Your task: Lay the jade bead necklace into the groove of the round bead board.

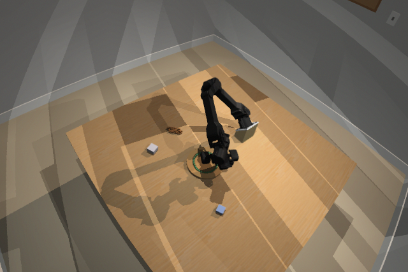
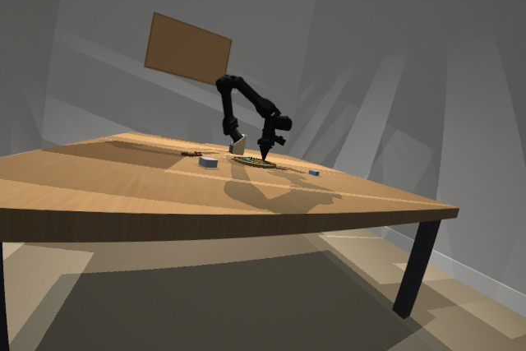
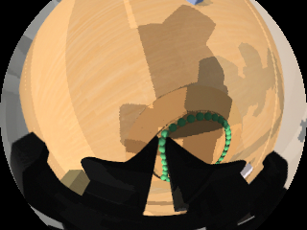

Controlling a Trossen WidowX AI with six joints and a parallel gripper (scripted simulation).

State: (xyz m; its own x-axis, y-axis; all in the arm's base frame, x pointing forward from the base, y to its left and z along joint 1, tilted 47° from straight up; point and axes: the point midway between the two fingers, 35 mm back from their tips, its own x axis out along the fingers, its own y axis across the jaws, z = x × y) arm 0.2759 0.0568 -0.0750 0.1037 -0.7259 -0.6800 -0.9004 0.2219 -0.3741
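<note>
The round wooden bead board lies 50 mm to the right of my gripper tip, 40 mm ahead of it and 10 mm below it. Round my gripper tip: blue block: 210 mm to the left, 130 mm ahead, 10 mm below; then pale grey block: 270 mm to the right, 240 mm ahead, 10 mm below.
</note>
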